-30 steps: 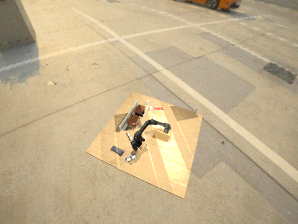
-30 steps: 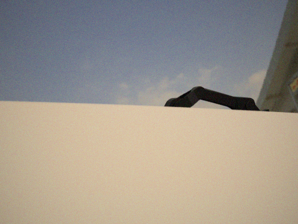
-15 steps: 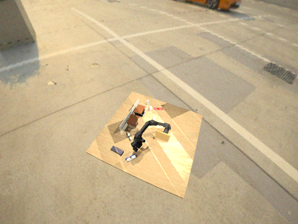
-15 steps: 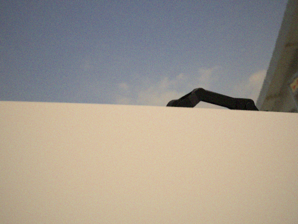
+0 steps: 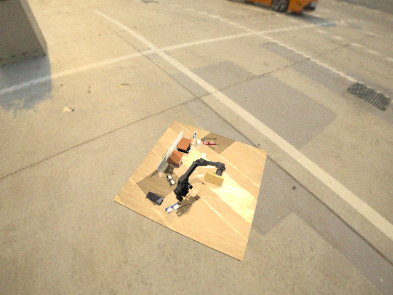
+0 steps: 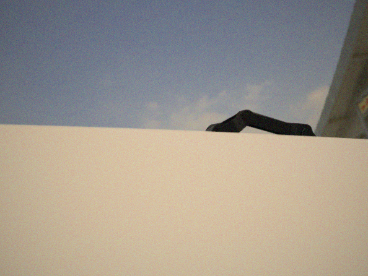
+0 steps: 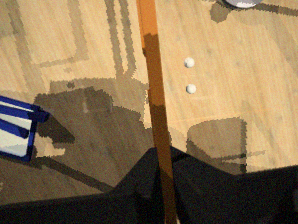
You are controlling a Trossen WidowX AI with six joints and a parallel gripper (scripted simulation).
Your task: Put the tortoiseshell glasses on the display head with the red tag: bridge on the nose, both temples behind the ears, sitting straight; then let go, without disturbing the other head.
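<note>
Right now my gripper tip is 90 mm to the left of the grey cylinder, 60 mm short of it and 40 mm above it. The rest, counted from my gripper tip: dark case: 270 mm ahead, 110 mm to the left, 40 mm below; then white upright panel: 480 mm to the right, 350 mm ahead, 10 mm below.
</note>
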